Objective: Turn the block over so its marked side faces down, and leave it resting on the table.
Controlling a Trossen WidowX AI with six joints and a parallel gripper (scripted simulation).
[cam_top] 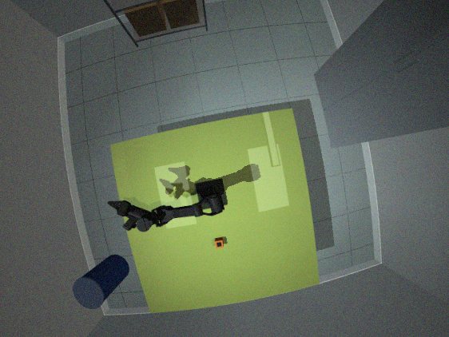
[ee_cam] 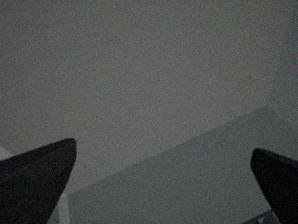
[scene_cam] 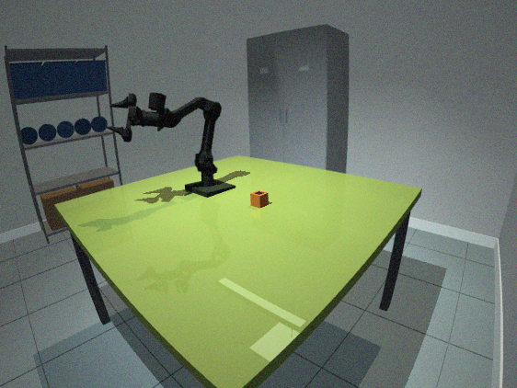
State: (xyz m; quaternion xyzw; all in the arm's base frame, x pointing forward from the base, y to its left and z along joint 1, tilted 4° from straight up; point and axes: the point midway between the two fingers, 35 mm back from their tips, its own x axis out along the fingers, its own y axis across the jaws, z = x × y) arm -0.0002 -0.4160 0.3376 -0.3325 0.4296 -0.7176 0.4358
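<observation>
My gripper tip is now 46 cm to the right of the orange block, 35 cm short of it and 35 cm above it.
</observation>
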